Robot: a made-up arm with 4 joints. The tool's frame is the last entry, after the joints. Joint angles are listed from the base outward.
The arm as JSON. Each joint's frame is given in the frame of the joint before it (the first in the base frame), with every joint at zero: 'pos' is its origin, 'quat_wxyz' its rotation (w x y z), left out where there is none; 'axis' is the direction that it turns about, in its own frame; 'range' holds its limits. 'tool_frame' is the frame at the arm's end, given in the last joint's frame.
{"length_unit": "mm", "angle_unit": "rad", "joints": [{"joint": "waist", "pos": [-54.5, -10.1, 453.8], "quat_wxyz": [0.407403, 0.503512, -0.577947, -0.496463], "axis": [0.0, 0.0, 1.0], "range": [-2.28, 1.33]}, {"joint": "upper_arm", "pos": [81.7, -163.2, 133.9], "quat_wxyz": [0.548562, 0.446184, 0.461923, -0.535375], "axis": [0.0, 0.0, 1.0], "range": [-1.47, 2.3]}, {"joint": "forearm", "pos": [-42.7, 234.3, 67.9], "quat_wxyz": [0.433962, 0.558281, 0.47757, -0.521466], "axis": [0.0, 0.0, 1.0], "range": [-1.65, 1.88]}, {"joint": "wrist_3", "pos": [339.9, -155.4, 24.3], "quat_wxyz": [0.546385, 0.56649, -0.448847, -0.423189], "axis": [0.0, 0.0, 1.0], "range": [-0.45, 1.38]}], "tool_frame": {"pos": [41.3, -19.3, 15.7], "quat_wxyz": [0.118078, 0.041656, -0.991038, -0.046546]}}
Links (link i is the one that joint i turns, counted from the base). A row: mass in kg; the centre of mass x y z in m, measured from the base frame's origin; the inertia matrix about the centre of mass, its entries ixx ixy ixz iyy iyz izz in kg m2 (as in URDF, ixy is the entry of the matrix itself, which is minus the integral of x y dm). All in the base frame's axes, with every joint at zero. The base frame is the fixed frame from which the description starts. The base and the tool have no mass.
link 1: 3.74; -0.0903 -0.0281 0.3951; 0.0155 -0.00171 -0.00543 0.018 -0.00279 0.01
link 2: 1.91; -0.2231 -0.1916 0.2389; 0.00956 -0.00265 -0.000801 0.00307 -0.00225 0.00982
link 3: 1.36; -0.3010 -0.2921 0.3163; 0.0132 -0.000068 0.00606 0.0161 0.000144 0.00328
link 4: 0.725; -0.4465 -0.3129 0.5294; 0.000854 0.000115 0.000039 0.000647 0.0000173 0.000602
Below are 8 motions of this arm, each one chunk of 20 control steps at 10 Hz.
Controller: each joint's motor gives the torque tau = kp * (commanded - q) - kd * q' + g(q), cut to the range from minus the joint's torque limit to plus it. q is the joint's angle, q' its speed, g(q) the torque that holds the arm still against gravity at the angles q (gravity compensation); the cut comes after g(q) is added. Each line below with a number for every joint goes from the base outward.
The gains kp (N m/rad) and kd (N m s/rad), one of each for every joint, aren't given. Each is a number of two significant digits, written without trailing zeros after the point. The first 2 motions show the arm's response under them.
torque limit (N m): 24 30 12 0.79
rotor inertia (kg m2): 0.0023 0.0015 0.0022 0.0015
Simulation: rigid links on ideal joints. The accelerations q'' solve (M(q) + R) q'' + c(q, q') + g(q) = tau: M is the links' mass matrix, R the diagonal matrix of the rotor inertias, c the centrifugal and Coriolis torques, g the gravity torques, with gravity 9.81 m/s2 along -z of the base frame. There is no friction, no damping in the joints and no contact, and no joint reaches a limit. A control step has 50 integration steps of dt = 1/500 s. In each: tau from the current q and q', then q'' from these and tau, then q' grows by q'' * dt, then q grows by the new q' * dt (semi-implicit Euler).
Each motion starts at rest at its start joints. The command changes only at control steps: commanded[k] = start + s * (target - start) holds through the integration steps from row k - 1 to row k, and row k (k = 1, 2, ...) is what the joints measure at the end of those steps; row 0 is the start. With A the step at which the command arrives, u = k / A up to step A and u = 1 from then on. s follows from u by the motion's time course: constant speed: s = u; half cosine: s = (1 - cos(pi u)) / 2; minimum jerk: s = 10 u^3 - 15 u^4 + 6 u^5; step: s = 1 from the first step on.
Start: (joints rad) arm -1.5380 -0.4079 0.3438 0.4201
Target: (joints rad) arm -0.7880 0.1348 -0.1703 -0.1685
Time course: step
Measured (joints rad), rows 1 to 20:
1: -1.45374 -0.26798 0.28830 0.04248
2: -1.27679 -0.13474 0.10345 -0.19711
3: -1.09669 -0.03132 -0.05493 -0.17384
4: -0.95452 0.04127 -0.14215 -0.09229
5: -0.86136 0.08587 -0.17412 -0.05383
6: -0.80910 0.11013 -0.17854 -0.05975
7: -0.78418 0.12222 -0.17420 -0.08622
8: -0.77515 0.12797 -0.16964 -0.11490
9: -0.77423 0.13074 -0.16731 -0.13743
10: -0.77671 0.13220 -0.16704 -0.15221
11: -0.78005 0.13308 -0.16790 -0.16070
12: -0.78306 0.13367 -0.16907 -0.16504
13: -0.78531 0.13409 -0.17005 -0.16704
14: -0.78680 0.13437 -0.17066 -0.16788
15: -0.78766 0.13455 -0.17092 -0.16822
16: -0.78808 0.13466 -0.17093 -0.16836
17: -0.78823 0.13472 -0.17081 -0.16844
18: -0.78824 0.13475 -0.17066 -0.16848
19: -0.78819 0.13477 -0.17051 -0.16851
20: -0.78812 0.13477 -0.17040 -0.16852
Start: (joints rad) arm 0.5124 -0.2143 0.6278 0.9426
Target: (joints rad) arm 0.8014 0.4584 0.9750 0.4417
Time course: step
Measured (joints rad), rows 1 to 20:
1: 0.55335 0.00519 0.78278 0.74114
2: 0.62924 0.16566 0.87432 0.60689
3: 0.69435 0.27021 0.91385 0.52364
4: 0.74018 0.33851 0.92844 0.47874
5: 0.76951 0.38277 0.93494 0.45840
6: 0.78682 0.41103 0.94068 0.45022
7: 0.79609 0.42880 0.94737 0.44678
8: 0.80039 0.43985 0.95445 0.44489
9: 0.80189 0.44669 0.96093 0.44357
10: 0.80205 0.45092 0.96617 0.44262
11: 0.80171 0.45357 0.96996 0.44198
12: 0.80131 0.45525 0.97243 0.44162
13: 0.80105 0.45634 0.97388 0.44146
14: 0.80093 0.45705 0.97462 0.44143
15: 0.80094 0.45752 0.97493 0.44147
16: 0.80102 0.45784 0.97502 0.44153
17: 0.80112 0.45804 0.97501 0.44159
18: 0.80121 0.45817 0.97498 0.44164
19: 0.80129 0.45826 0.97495 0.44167
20: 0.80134 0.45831 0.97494 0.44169
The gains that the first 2 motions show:
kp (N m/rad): 15 32 8.3 0.46
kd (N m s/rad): 4.1 7.5 1.7 0.08
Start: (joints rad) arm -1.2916 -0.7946 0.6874 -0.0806
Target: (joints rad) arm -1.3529 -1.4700 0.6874 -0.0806
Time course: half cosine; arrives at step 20
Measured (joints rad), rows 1 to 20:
1: -1.29153 -0.79589 0.68690 -0.08033
2: -1.29144 -0.80072 0.68553 -0.07946
3: -1.29157 -0.81070 0.68373 -0.07816
4: -1.29218 -0.82670 0.68203 -0.07690
5: -1.29344 -0.84909 0.68079 -0.07608
6: -1.29543 -0.87777 0.68015 -0.07586
7: -1.29817 -0.91231 0.68009 -0.07625
8: -1.30160 -0.95202 0.68052 -0.07711
9: -1.30562 -0.99602 0.68133 -0.07829
10: -1.31012 -1.04328 0.68242 -0.07963
11: -1.31499 -1.09266 0.68369 -0.08101
12: -1.32007 -1.14298 0.68509 -0.08233
13: -1.32524 -1.19300 0.68656 -0.08352
14: -1.33036 -1.24152 0.68806 -0.08452
15: -1.33528 -1.28734 0.68955 -0.08532
16: -1.33989 -1.32934 0.69098 -0.08589
17: -1.34405 -1.36649 0.69231 -0.08625
18: -1.34767 -1.39788 0.69352 -0.08643
19: -1.35065 -1.42272 0.69456 -0.08646
20: -1.35291 -1.44041 0.69543 -0.08641

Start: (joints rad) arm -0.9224 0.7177 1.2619 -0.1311
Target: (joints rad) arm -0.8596 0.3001 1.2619 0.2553
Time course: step
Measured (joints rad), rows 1 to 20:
1: -0.92411 0.59430 1.22937 -0.05492
2: -0.89917 0.48584 1.24997 0.10308
3: -0.87988 0.41388 1.26835 0.19785
4: -0.86926 0.36923 1.27598 0.24234
5: -0.86404 0.34216 1.27649 0.25913
6: -0.86150 0.32583 1.27385 0.26329
7: -0.86018 0.31596 1.27049 0.26276
8: -0.85947 0.30996 1.26752 0.26104
9: -0.85910 0.30627 1.26529 0.25937
10: -0.85895 0.30398 1.26381 0.25808
11: -0.85894 0.30255 1.26292 0.25715
12: -0.85902 0.30165 1.26243 0.25650
13: -0.85914 0.30108 1.26218 0.25607
14: -0.85926 0.30072 1.26207 0.25577
15: -0.85937 0.30049 1.26203 0.25558
16: -0.85946 0.30034 1.26201 0.25546
17: -0.85952 0.30025 1.26199 0.25539
18: -0.85956 0.30019 1.26198 0.25535
19: -0.85959 0.30016 1.26196 0.25533
20: -0.85960 0.30014 1.26195 0.25531

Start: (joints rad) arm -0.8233 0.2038 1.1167 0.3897
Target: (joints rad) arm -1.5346 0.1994 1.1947 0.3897
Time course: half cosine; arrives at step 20
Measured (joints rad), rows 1 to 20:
1: -0.82392 0.20378 1.11653 0.38996
2: -0.82681 0.20374 1.11605 0.39074
3: -0.83391 0.20371 1.11555 0.39184
4: -0.84674 0.20368 1.11556 0.39288
5: -0.86623 0.20362 1.11655 0.39351
6: -0.89272 0.20351 1.11882 0.39358
7: -0.92604 0.20333 1.12243 0.39305
8: -0.96560 0.20308 1.12727 0.39199
9: -1.01053 0.20278 1.13315 0.39055
10: -1.05972 0.20245 1.13982 0.38889
11: -1.11194 0.20208 1.14703 0.38718
12: -1.16587 0.20171 1.15453 0.38558
13: -1.22015 0.20133 1.16211 0.38420
14: -1.27343 0.20096 1.16955 0.38313
15: -1.32438 0.20061 1.17665 0.38239
16: -1.37175 0.20028 1.18325 0.38201
17: -1.41437 0.19999 1.18918 0.38194
18: -1.45118 0.19973 1.19429 0.38215
19: -1.48129 0.19951 1.19845 0.38254
20: -1.50395 0.19934 1.20155 0.38303

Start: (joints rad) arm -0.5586 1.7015 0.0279 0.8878
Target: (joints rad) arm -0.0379 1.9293 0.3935 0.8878
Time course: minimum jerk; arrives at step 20
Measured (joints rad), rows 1 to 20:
1: -0.55844 1.70160 0.02805 0.88772
2: -0.55725 1.70226 0.02915 0.88727
3: -0.55372 1.70416 0.03233 0.88648
4: -0.54643 1.70791 0.03872 0.88559
5: -0.53423 1.71400 0.04913 0.88486
6: -0.51634 1.72272 0.06403 0.88449
7: -0.49244 1.73415 0.08345 0.88456
8: -0.46267 1.74814 0.10706 0.88509
9: -0.42765 1.76438 0.13423 0.88600
10: -0.38834 1.78235 0.16407 0.88716
11: -0.34601 1.80144 0.19552 0.88843
12: -0.30217 1.82095 0.22743 0.88963
13: -0.25841 1.84014 0.25860 0.89065
14: -0.21634 1.85831 0.28789 0.89138
15: -0.17746 1.87481 0.31427 0.89178
16: -0.14307 1.88911 0.33690 0.89187
17: -0.11411 1.90086 0.35519 0.89169
18: -0.09110 1.90992 0.36892 0.89129
19: -0.07400 1.91640 0.37833 0.89076
20: -0.06210 1.92075 0.38415 0.89012

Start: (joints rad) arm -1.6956 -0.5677 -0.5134 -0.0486
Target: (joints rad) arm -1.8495 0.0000 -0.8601 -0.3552
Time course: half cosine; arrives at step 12
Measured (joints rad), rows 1 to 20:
1: -1.69603 -0.56526 -0.51372 -0.05439
2: -1.69763 -0.55549 -0.51657 -0.07175
3: -1.70101 -0.53453 -0.52559 -0.09847
4: -1.70674 -0.50075 -0.54355 -0.13045
5: -1.71527 -0.45455 -0.57138 -0.16431
6: -1.72683 -0.39799 -0.60817 -0.19753
7: -1.74132 -0.33433 -0.65159 -0.22811
8: -1.75835 -0.26754 -0.69838 -0.25449
9: -1.77722 -0.20199 -0.74494 -0.27549
10: -1.79686 -0.14206 -0.78774 -0.29032
11: -1.81591 -0.09174 -0.82364 -0.29847
12: -1.83277 -0.05446 -0.85014 -0.29970
13: -1.84596 -0.03045 -0.86636 -0.30023
14: -1.85455 -0.01635 -0.87387 -0.30653
15: -1.85872 -0.00851 -0.87535 -0.31687
16: -1.85947 -0.00434 -0.87337 -0.32792
17: -1.85811 -0.00222 -0.86990 -0.33757
18: -1.85582 -0.00119 -0.86626 -0.34501
19: -1.85342 -0.00071 -0.86320 -0.35018
20: -1.85141 -0.00048 -0.86100 -0.35341

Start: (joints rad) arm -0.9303 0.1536 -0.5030 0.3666
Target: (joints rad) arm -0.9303 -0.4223 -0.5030 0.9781
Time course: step
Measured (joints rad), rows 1 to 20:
1: -0.92189 0.00477 -0.54810 0.76271
2: -0.92381 -0.15480 -0.54868 0.84456
3: -0.92853 -0.26443 -0.52583 0.84515
4: -0.93177 -0.33208 -0.50502 0.86520
5: -0.93298 -0.37158 -0.49344 0.89728
6: -0.93288 -0.39392 -0.48986 0.92647
7: -0.93232 -0.40633 -0.49090 0.94720
8: -0.93181 -0.41319 -0.49374 0.96009
9: -0.93150 -0.41701 -0.49674 0.96758
10: -0.93135 -0.41917 -0.49918 0.97182
11: -0.93129 -0.42042 -0.50090 0.97424
12: -0.93122 -0.42116 -0.50198 0.97567
13: -0.93113 -0.42160 -0.50259 0.97655
14: -0.93100 -0.42187 -0.50289 0.97711
15: -0.93084 -0.42204 -0.50300 0.97748
16: -0.93069 -0.42214 -0.50302 0.97773
17: -0.93055 -0.42220 -0.50300 0.97789
18: -0.93044 -0.42224 -0.50297 0.97799
19: -0.93036 -0.42226 -0.50295 0.97805
20: -0.93031 -0.42228 -0.50294 0.97808

